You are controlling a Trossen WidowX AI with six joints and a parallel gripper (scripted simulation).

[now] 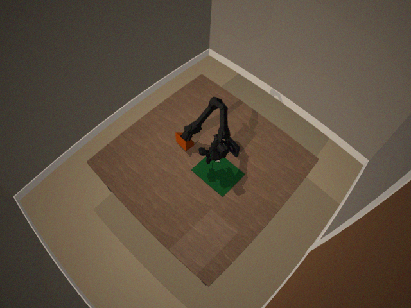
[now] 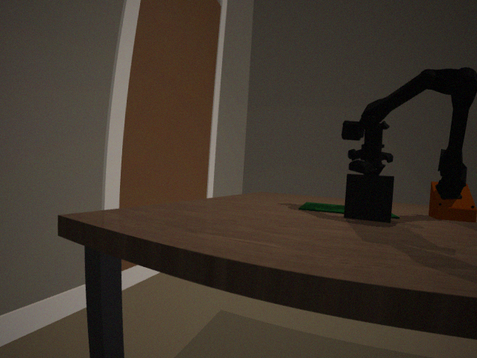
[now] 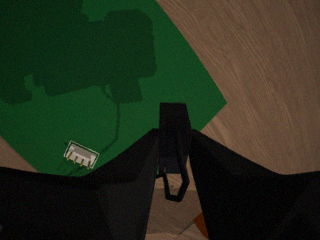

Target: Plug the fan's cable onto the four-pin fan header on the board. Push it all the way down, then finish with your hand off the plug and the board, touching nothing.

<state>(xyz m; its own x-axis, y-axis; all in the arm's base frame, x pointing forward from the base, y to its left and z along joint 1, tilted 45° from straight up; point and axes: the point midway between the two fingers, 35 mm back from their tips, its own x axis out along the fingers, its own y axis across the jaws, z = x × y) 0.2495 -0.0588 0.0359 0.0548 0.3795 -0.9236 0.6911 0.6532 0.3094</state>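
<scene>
The pale part is 80 mm to the left of my gripper tip, 80 mm below it and 20 mm ahead of it. The rest, counted from my gripper tip: green board 110 mm below, 80 mm ahead, 20 mm to the left; then black fan 210 mm to the left, 40 mm ahead, 30 mm below; then black plug 10 mm below, 10 mm behind.
</scene>
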